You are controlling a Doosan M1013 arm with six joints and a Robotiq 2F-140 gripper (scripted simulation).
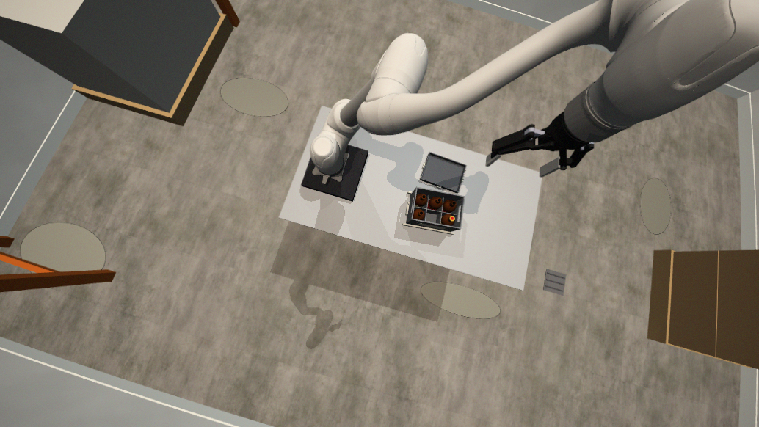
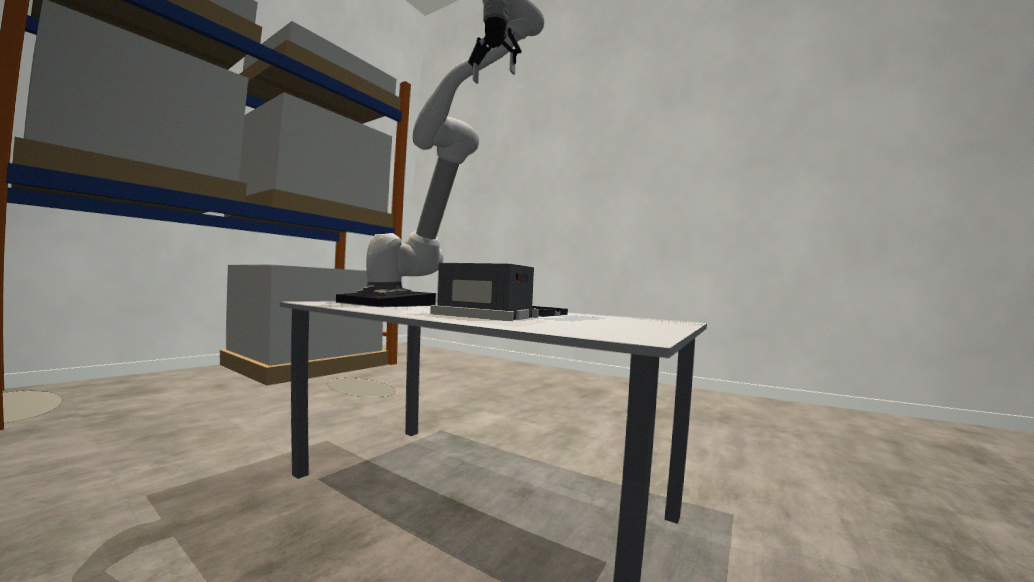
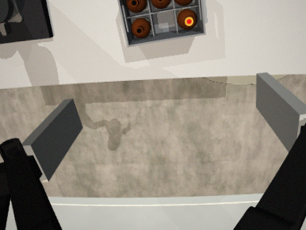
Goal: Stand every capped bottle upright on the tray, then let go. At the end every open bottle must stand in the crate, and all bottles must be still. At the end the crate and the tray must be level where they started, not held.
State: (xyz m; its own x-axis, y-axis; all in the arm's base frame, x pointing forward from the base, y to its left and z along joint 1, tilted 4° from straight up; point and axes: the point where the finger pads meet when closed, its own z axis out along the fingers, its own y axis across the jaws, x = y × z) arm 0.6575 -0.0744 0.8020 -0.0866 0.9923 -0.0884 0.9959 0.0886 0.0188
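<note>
The dark grey crate lies 10 mm behind my hand, 20 mm to the left of it and 760 mm below it. Also, from my hand: open bottle (70 mm ahead, 70 mm to the left, 750 mm below); then flat tray (10 mm ahead, 300 mm to the left, 830 mm below); then capped bottle (80 mm ahead, 10 mm to the right, 750 mm below).
</note>
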